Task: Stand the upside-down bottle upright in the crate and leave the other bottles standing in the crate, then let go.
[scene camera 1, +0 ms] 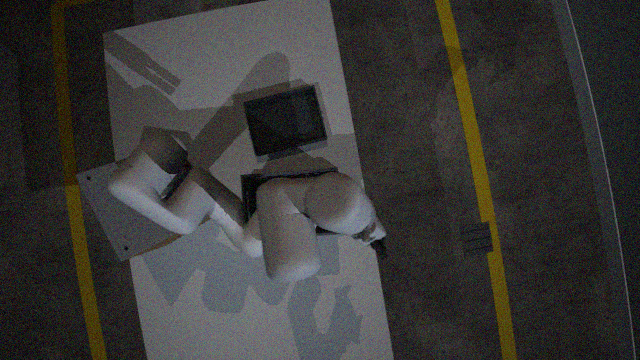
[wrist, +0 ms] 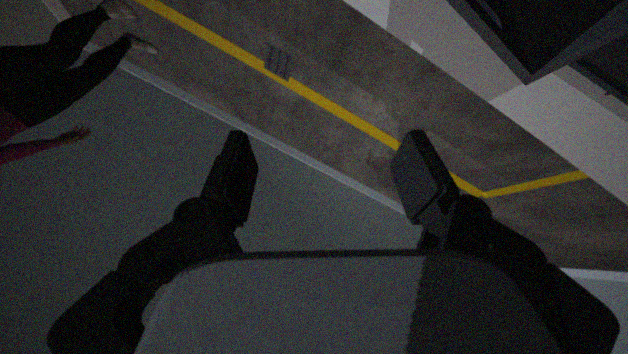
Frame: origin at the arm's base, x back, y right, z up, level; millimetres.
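Where they show: gripper, fingertip midpoint: (wrist: 325, 149).
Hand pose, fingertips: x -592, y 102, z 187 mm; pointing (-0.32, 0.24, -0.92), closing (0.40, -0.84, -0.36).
Note:
After its pixels a point has its place.
My gripper (scene camera 1: 381, 246) (wrist: 325, 149) {x -592, y 102, z 187 mm} is open, with nothing between its fingers. It is tilted sideways past the right edge of the table in the scene view, apart from both dark containers. A dark crate-like box (scene camera 1: 248, 195) {x -277, y 22, z -17 mm} lies mostly hidden under the arm. A second dark, open box (scene camera 1: 292, 150) {x -409, y -126, z -121 mm} is above it in the scene view. Dark box walls (wrist: 575, 47) {x -514, y -32, z 33 mm} also show at the top right of the wrist view; which box they belong to I cannot tell. No bottle can be made out in either view, so how the bottles stand is hidden.
The pale table (scene camera 1: 210, 335) {x -78, y 502, z -137 mm} (wrist: 540, 110) {x -585, y -245, z -136 mm} carries both boxes and the arm's base plate (scene camera 1: 107, 210) {x 95, y 38, z 78 mm}. My folded arm (scene camera 1: 290, 235) {x -448, y 75, z 451 mm} covers the lower box. Yellow floor lines (scene camera 1: 472, 125) (wrist: 340, 112) run beyond the table. Part of a person (wrist: 75, 65) shows at the wrist view's upper left.

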